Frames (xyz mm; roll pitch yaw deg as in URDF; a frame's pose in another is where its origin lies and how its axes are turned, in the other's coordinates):
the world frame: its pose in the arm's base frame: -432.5 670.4 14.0 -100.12 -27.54 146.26
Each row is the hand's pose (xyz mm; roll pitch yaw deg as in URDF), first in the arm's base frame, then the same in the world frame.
Working: the arm's base frame: its pose in the world frame: -655.5 -376.7 255.0 -101.39 37.90 -159.14

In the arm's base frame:
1: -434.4 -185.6 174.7 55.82 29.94 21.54
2: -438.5 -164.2 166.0 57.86 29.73 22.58
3: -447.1 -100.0 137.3 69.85 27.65 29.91
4: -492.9 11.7 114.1 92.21 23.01 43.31
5: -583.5 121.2 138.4 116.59 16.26 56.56
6: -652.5 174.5 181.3 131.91 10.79 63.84
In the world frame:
1: -345.9 -481.2 638.3 -82.87 41.57 153.30
2: -336.3 -463.9 625.6 -81.83 42.32 152.57
3: -311.6 -410.9 585.7 -77.31 47.82 147.01
4: -233.6 -333.2 531.0 -72.73 57.03 131.92
5: -101.6 -285.3 498.2 -74.90 64.29 106.75
6: -4.7 -282.1 492.7 -80.32 66.76 85.88

